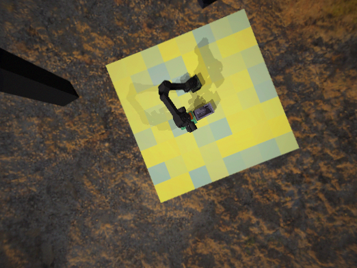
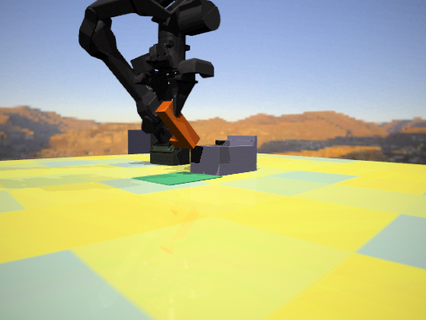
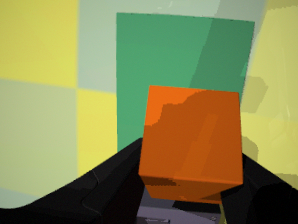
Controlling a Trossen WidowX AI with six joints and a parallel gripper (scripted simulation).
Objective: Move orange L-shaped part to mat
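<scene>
Right now my gripper tip is 140 mm above the green mat and 20 mm to the right of it. From my gripper tip the other things lie so: orange L-shaped part 30 mm to the left, 30 mm below, 10 mm behind.
</scene>
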